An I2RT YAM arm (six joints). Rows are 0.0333 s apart.
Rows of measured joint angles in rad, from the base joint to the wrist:
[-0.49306, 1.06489, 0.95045, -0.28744, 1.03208, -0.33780]
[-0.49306, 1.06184, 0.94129, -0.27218, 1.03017, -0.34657]
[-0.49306, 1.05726, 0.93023, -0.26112, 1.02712, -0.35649]
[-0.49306, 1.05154, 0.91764, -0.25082, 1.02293, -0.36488]
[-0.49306, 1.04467, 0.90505, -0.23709, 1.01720, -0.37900]
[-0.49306, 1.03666, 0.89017, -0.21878, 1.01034, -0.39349]
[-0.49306, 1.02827, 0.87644, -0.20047, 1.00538, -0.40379]
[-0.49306, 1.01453, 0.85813, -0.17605, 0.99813, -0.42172]
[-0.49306, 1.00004, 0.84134, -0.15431, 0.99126, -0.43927]
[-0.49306, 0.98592, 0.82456, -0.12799, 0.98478, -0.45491]
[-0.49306, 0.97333, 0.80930, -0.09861, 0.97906, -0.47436]
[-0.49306, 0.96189, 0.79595, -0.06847, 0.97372, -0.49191]
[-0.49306, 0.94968, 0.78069, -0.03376, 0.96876, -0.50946]
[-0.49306, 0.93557, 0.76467, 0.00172, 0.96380, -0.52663]
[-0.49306, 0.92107, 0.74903, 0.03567, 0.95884, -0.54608]
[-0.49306, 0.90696, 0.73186, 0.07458, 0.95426, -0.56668]
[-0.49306, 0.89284, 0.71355, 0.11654, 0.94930, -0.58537]
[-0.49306, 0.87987, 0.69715, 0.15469, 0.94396, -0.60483]
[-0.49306, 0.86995, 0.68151, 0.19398, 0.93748, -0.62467]
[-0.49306, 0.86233, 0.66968, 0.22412, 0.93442, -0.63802]
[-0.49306, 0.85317, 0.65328, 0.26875, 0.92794, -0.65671]
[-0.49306, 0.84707, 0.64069, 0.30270, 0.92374, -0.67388]
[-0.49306, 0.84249, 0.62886, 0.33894, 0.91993, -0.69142]
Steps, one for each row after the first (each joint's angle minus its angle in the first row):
[0.00000, -0.00305, -0.00916, 0.01526, -0.00191, -0.00877]
[0.00000, -0.00763, -0.02022, 0.02632, -0.00496, -0.01869]
[0.00000, -0.01335, -0.03281, 0.03662, -0.00915, -0.02708]
[0.00000, -0.02022, -0.04540, 0.05035, -0.01488, -0.04120]
[0.00000, -0.02823, -0.06028, 0.06866, -0.02174, -0.05569]
[0.00000, -0.03662, -0.07401, 0.08697, -0.02670, -0.06599]
[0.00000, -0.05036, -0.09232, 0.11139, -0.03395, -0.08392]
[0.00000, -0.06485, -0.10911, 0.13313, -0.04082, -0.10147]
[0.00000, -0.07897, -0.12589, 0.15945, -0.04730, -0.11711]
[0.00000, -0.09156, -0.14115, 0.18883, -0.05302, -0.13656]
[0.00000, -0.10300, -0.15450, 0.21897, -0.05836, -0.15411]
[0.00000, -0.11521, -0.16976, 0.25368, -0.06332, -0.17166]
[0.00000, -0.12932, -0.18578, 0.28916, -0.06828, -0.18883]
[0.00000, -0.14382, -0.20142, 0.32311, -0.07324, -0.20828]
[0.00000, -0.15793, -0.21859, 0.36202, -0.07782, -0.22888]
[0.00000, -0.17205, -0.23690, 0.40398, -0.08278, -0.24757]
[0.00000, -0.18502, -0.25330, 0.44213, -0.08812, -0.26703]
[0.00000, -0.19494, -0.26894, 0.48142, -0.09460, -0.28687]
[0.00000, -0.20256, -0.28077, 0.51156, -0.09766, -0.30022]
[0.00000, -0.21172, -0.29717, 0.55619, -0.10414, -0.31891]
[0.00000, -0.21782, -0.30976, 0.59014, -0.10834, -0.33608]
[0.00000, -0.22240, -0.32159, 0.62638, -0.11215, -0.35362]

